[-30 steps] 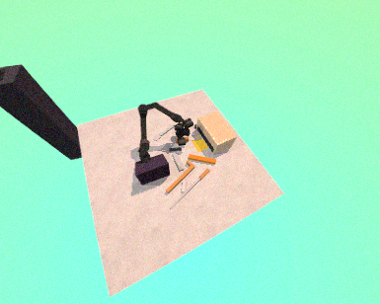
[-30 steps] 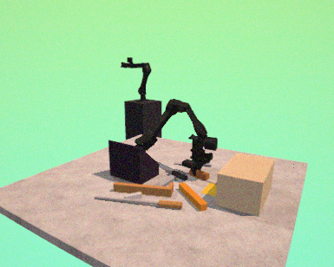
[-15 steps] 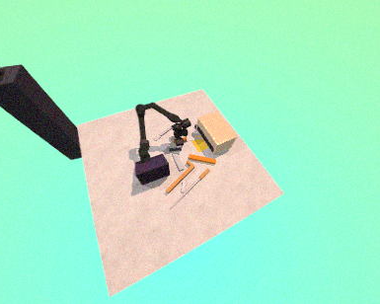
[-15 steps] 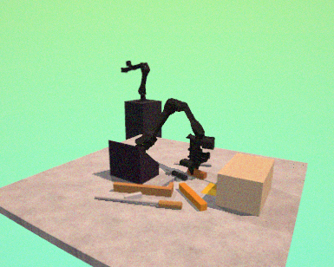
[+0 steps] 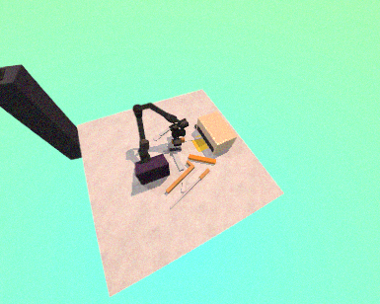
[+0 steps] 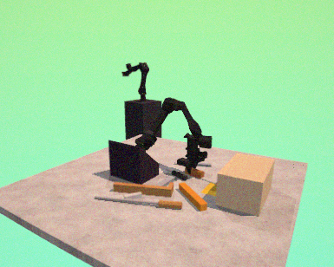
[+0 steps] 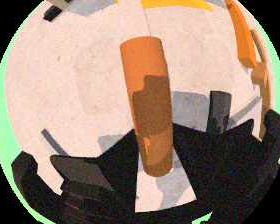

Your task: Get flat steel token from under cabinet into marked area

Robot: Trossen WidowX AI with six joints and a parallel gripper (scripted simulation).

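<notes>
The dark-handled tool lies 6 cm behind my gripper tip and 7 cm to the right of it. Also, from my gripper tip: orange bar 16 cm ahead, 22 cm to the right, 1 cm above.
</notes>
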